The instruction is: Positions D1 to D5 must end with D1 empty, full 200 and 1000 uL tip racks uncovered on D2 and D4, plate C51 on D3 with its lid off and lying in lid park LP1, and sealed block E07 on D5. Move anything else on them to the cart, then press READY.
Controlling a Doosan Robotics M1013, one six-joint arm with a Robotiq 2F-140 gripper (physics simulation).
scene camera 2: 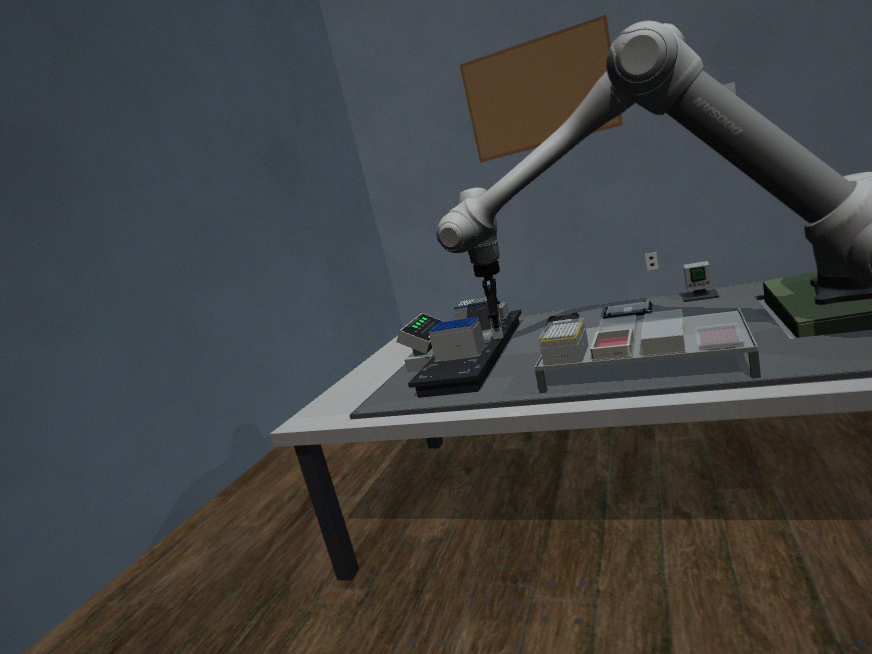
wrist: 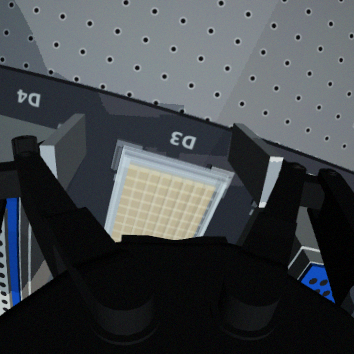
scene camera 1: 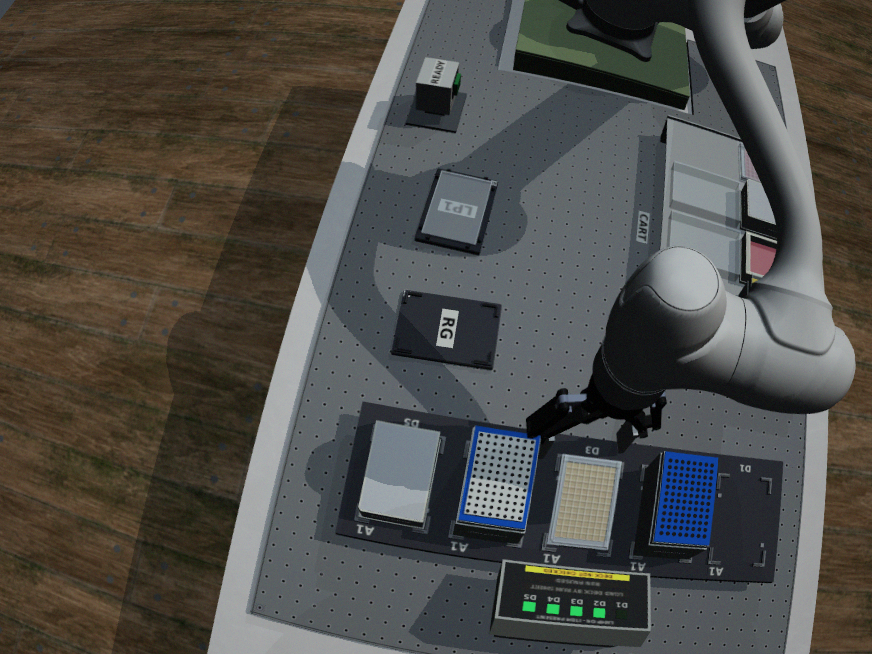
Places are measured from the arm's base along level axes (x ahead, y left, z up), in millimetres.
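Pixels of known places: gripper, fingertip midpoint: [scene camera 2: 498, 332] [wrist: 158, 137] [scene camera 1: 580, 446]; arm's base, origin of the base link: [scene camera 2: 858, 288] [scene camera 1: 616, 22].
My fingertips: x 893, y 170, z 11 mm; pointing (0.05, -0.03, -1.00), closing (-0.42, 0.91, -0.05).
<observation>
For each thing: its top centre in the pictures, then the offset to it from my fingertips. "spot": a spot on its surface instead.
- clear-rimmed plate with cream wells, middle of its top: [wrist: 154, 233] [scene camera 1: 587, 500] 73 mm ahead, 35 mm left, 9 mm up
- clear lid, middle of its top: [scene camera 1: 457, 205] [scene camera 2: 627, 307] 317 mm back, 301 mm right, 41 mm down
- blue-topped rack, middle of its top: [scene camera 1: 687, 498] [scene camera 2: 453, 323] 50 mm ahead, 157 mm left, 83 mm up
- blue-rimmed rack with a white dotted top, middle of its top: [scene camera 1: 500, 476] [scene camera 2: 474, 300] 104 mm ahead, 86 mm right, 87 mm up
- pale flat-topped block, middle of its top: [scene camera 1: 399, 471] 129 mm ahead, 207 mm right, 31 mm up
- READY box, middle of its top: [scene camera 1: 438, 72] [scene camera 2: 696, 264] 516 mm back, 418 mm right, 46 mm up
- cart, middle of its top: [scene camera 1: 739, 232] [scene camera 2: 639, 336] 445 mm back, 155 mm left, 8 mm up
- yellow-rimmed rack, middle of its top: [scene camera 2: 561, 327] 295 mm back, 246 mm left, 72 mm up
- red plate, middle of its top: [scene camera 1: 777, 261] [scene camera 2: 611, 338] 402 mm back, 230 mm left, 33 mm up
- pale block, middle of its top: [scene camera 1: 777, 206] [scene camera 2: 661, 328] 508 mm back, 214 mm left, 43 mm up
- pink plate, middle of its top: [scene camera 1: 770, 168] [scene camera 2: 717, 333] 615 mm back, 198 mm left, 18 mm up
- RG, middle of its top: [scene camera 1: 447, 326] [scene camera 2: 561, 319] 117 mm back, 238 mm right, 44 mm down
- status panel, surface spot: [scene camera 1: 501, 612] spot: 266 mm ahead, 18 mm right, 76 mm up
My gripper [scene camera 1: 578, 435] [scene camera 2: 495, 327] [wrist: 158, 137] is open and empty, above the D3 end of the deck. Below it a clear-rimmed plate with cream wells [scene camera 1: 586, 501] [wrist: 162, 200] sits on D3. A clear lid [scene camera 1: 457, 204] lies in LP1. A blue-topped rack [scene camera 1: 684, 496] [scene camera 2: 456, 339] is on D2. A blue-rimmed rack with a white dotted top [scene camera 1: 498, 475] is on D4. A pale flat-topped block [scene camera 1: 400, 471] is on D5. D1 [scene camera 1: 740, 520] is empty. The READY box [scene camera 1: 438, 83] [scene camera 2: 697, 274] stands far from the gripper. Plate and block codes are unreadable.
The cart [scene camera 1: 693, 144] [scene camera 2: 540, 380] carries a yellow-rimmed rack [scene camera 2: 562, 342], a red plate [scene camera 2: 612, 343], a pale block [scene camera 2: 662, 343] and a pink plate [scene camera 2: 719, 336]. RG [scene camera 1: 422, 337] holds nothing. The status panel [scene camera 1: 501, 612] shows D2 to D5 lit and "DECK NOT CHECKED".
</observation>
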